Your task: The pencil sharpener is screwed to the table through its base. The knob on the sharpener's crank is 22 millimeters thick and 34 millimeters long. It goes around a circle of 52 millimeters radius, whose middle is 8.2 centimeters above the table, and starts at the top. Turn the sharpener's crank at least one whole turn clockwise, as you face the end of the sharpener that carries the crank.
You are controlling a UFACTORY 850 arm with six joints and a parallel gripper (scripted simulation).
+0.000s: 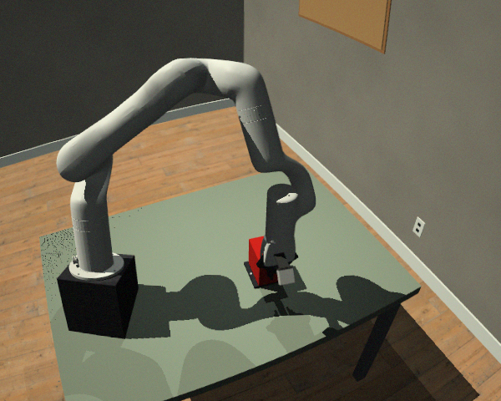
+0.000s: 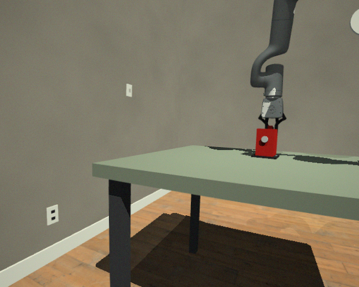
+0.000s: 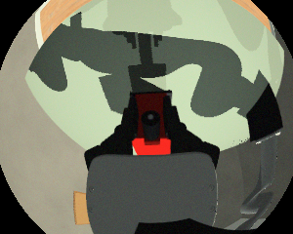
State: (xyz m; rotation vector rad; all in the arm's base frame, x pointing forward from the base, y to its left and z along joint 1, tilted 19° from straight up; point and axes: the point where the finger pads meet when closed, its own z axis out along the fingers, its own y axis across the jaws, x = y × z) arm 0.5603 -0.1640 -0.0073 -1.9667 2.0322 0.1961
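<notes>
The knob lies 20 mm to the left of my hand.
</notes>
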